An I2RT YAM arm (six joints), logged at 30 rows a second.
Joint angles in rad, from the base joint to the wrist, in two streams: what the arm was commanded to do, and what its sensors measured. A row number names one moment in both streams.
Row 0, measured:
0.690, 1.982, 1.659, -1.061, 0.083, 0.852
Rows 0 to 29, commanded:
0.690, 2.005, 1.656, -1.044, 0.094, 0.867
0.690, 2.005, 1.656, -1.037, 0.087, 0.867
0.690, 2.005, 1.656, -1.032, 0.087, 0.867
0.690, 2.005, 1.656, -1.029, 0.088, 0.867
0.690, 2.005, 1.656, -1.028, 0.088, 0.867
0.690, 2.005, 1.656, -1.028, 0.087, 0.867
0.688, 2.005, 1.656, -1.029, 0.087, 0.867
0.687, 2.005, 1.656, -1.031, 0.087, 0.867
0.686, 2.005, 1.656, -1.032, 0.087, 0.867
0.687, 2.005, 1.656, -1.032, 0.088, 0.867
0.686, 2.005, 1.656, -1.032, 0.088, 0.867
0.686, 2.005, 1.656, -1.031, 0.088, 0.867
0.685, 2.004, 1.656, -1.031, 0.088, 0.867
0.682, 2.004, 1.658, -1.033, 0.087, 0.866
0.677, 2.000, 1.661, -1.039, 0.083, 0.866
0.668, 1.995, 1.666, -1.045, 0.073, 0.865
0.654, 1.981, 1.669, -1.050, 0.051, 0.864
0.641, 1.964, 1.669, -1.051, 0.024, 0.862
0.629, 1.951, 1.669, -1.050, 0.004, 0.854
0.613, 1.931, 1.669, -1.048, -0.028, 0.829
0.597, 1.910, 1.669, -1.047, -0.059, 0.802
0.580, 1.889, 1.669, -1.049, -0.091, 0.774
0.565, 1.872, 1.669, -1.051, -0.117, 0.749
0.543, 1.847, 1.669, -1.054, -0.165, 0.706
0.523, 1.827, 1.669, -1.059, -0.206, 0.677
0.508, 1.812, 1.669, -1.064, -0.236, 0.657
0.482, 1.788, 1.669, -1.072, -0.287, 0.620
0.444, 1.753, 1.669, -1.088, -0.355, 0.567
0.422, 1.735, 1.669, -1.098, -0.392, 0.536
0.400, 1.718, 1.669, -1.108, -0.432, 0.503
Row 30, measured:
0.463, 1.819, 1.658, -1.085, -0.220, 0.666
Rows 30 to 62, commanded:
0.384, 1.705, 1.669, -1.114, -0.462, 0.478
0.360, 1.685, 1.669, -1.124, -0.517, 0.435
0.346, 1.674, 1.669, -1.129, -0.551, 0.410
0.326, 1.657, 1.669, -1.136, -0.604, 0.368
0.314, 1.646, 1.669, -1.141, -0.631, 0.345
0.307, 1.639, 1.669, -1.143, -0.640, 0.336
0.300, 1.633, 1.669, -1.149, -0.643, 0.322
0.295, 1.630, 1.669, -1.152, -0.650, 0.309
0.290, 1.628, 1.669, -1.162, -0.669, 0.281
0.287, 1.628, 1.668, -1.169, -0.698, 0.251
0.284, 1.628, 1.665, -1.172, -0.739, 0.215
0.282, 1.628, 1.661, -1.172, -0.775, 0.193
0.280, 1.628, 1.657, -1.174, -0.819, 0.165
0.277, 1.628, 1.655, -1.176, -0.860, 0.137
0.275, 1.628, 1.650, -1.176, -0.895, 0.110
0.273, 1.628, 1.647, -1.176, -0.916, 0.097
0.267, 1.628, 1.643, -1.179, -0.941, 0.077
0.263, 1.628, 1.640, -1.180, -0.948, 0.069
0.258, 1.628, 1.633, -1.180, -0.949, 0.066
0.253, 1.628, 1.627, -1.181, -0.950, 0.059
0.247, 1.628, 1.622, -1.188, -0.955, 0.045
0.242, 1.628, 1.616, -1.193, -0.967, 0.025
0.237, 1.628, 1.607, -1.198, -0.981, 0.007
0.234, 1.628, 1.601, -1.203, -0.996, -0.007
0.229, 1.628, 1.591, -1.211, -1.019, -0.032
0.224, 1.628, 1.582, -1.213, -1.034, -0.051
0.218, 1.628, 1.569, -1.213, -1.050, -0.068
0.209, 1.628, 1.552, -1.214, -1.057, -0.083
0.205, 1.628, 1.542, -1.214, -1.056, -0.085
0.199, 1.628, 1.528, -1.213, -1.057, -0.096
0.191, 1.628, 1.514, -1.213, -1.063, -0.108
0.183, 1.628, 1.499, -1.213, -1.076, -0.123
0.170, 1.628, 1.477, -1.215, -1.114, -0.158
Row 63, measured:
0.198, 1.649, 1.516, -1.213, -0.984, -0.055
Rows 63 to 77, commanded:
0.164, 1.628, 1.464, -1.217, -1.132, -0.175
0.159, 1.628, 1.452, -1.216, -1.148, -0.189
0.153, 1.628, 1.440, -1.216, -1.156, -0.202
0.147, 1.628, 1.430, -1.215, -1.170, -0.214
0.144, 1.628, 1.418, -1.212, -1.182, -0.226
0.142, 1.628, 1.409, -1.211, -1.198, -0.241
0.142, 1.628, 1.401, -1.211, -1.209, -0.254
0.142, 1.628, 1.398, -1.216, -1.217, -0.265
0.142, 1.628, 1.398, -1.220, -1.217, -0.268
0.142, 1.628, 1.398, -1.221, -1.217, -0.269
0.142, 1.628, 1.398, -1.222, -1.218, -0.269
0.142, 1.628, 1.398, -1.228, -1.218, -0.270
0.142, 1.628, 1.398, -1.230, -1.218, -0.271
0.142, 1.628, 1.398, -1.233, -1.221, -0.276
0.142, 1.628, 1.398, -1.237, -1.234, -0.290
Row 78, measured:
0.145, 1.649, 1.401, -1.228, -1.137, -0.235
